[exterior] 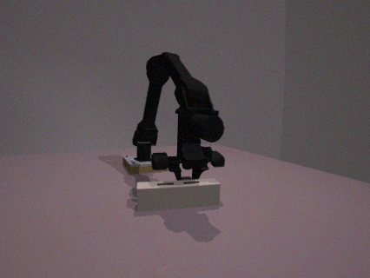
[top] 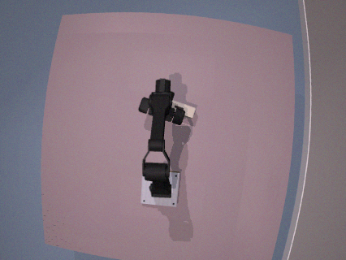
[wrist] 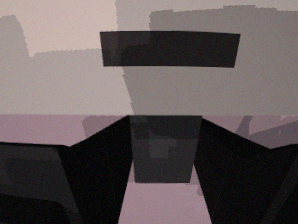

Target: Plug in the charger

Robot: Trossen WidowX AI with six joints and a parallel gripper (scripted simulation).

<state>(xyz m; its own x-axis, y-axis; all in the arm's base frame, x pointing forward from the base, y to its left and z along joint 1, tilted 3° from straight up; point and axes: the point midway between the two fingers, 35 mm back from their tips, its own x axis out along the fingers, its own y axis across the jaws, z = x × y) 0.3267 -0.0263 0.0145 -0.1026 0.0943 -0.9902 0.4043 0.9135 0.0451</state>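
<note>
Right now my gripper tip is 20 mm short of the charger, 10 mm to the left of it and 10 mm below it.
</note>
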